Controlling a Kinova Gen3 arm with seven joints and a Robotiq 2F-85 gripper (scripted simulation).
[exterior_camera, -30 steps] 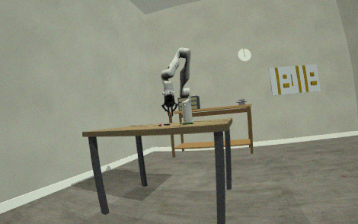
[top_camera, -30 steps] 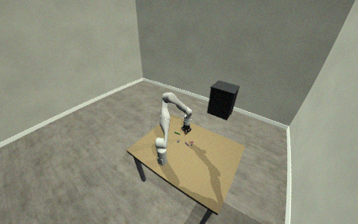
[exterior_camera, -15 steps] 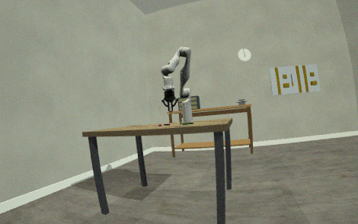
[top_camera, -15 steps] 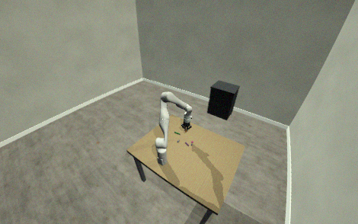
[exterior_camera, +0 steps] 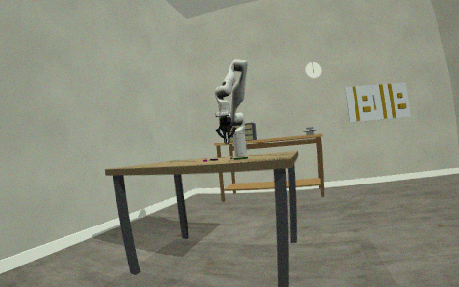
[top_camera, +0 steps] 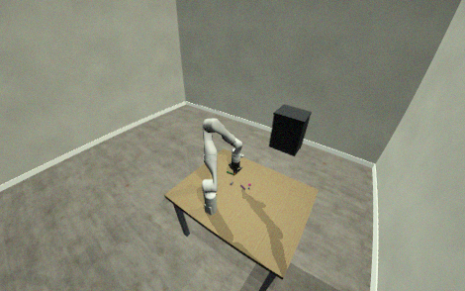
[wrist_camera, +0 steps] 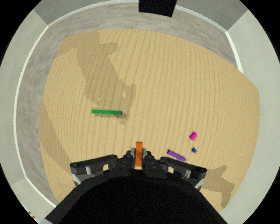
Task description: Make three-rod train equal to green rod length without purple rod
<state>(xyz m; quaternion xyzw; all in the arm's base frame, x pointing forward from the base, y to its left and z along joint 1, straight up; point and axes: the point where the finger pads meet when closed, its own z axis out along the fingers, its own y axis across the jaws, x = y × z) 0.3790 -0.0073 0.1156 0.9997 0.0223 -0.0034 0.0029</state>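
The grey rod lies 4 cm behind my hand, 1 cm to the left of it and 11 cm below it. From my hand the other things lie so: green rod (6 cm ahead, 9 cm to the left, 11 cm below); then orange rod (1 cm below); then purple rod (4 cm behind, 10 cm to the right, 11 cm below).
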